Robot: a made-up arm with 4 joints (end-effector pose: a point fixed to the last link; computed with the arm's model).
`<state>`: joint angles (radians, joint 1 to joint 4).
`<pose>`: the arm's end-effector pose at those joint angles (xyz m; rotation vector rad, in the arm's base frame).
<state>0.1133 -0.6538 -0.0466 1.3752</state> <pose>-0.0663 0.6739 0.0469 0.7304 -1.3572 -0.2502</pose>
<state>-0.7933 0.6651 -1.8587 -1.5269</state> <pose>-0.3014 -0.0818 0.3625 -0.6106 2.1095 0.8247</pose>
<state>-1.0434 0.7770 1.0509 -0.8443</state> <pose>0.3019 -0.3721 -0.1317 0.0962 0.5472 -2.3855</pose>
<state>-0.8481 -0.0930 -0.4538 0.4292</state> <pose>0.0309 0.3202 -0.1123 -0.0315 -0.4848 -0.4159</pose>
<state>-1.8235 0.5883 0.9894 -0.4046</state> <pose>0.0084 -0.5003 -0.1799 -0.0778 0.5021 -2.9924</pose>
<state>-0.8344 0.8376 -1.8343 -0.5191</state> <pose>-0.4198 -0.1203 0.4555 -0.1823 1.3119 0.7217</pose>
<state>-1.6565 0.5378 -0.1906 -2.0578</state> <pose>0.1434 -0.1597 -0.0228 1.6202 1.8586 -1.1356</pose>
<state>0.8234 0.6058 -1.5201 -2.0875</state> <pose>-0.0615 -0.0686 0.2093 -2.5166 1.5670 0.7707</pose>
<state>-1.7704 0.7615 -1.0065 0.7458</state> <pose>-0.2006 0.3579 0.0242 -0.3863 0.0775 -0.9453</pose>
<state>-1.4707 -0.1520 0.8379 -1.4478</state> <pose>0.3988 -0.3928 0.1703 1.6376 0.5851 -1.5305</pose>
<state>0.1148 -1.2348 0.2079 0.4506</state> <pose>-0.1837 0.6075 0.4204 1.2022 -0.4008 0.0068</pose>
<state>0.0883 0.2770 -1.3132 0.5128</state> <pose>-0.2310 -0.2264 -0.0360 0.1203 -0.2450 1.2633</pose>
